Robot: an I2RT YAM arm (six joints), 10 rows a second.
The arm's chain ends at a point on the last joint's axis. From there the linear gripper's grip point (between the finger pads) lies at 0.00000 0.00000 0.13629 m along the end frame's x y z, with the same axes.
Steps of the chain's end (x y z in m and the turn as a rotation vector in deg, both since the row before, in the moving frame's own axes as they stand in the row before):
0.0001, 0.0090, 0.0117, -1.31, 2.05, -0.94
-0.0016, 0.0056, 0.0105, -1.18, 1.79, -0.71
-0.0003, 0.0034, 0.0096, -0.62, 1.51, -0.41
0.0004, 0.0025, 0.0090, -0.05, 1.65, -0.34
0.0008, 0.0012, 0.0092, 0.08, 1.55, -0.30
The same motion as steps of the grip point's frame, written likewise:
0.0050, 0.0121, 0.0116, -1.31, 2.05, -0.94
0.0027, 0.0084, 0.0104, -1.18, 1.79, -0.71
0.0033, 0.0049, 0.0095, -0.62, 1.51, -0.41
0.0043, 0.0026, 0.0089, -0.05, 1.65, -0.34
0.0045, 0.0010, 0.0091, 0.08, 1.55, -0.30

